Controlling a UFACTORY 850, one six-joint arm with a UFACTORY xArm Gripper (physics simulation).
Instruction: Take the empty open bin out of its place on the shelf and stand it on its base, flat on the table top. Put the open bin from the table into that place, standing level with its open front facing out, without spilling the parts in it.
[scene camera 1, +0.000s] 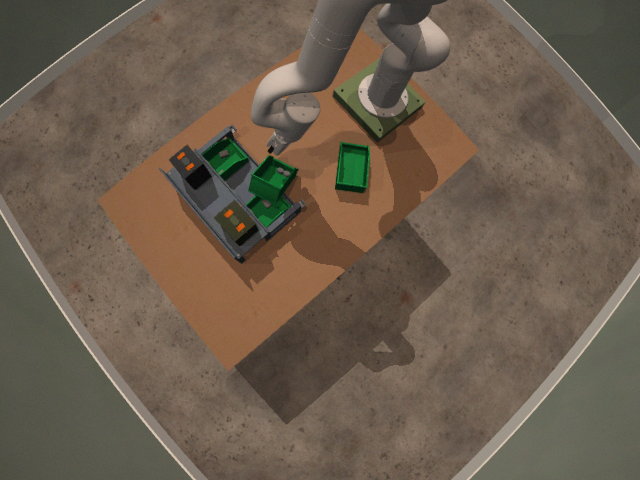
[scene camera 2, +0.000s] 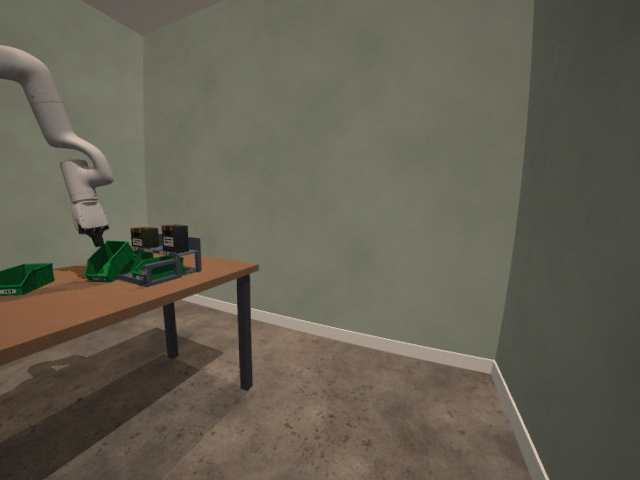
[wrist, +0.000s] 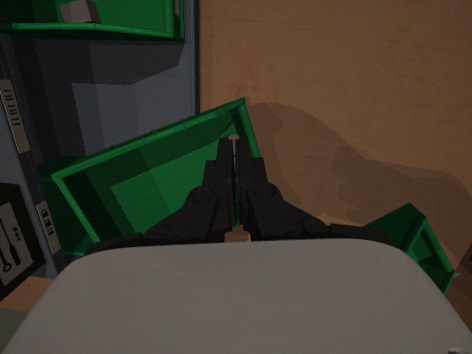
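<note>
The bin with parts (scene camera 1: 268, 186) (scene camera 2: 109, 262) (wrist: 150, 200) is green and stands tilted at the shelf's near edge, partly over the bin place between two other green bins. Grey round parts (scene camera 1: 283, 171) lie in it at its robot-side end. What it rests on underneath is hidden. The empty green bin (scene camera 1: 353, 166) (scene camera 2: 26, 277) stands flat on the table top, apart from the shelf (scene camera 1: 209, 200) (wrist: 145, 97). My gripper (scene camera 1: 271, 149) (scene camera 2: 98, 243) (wrist: 235, 159) is shut and empty, close above the tilted bin's robot-side end.
Two green bins with grey parts, one (scene camera 1: 217, 164) at the shelf's far end and one (scene camera 1: 273, 211) at its near end, flank the tilted bin. A black box (scene camera 1: 195, 175) (scene camera 2: 175, 238) and an olive box (scene camera 1: 235, 221) (scene camera 2: 145, 237) stand on the shelf's raised back part.
</note>
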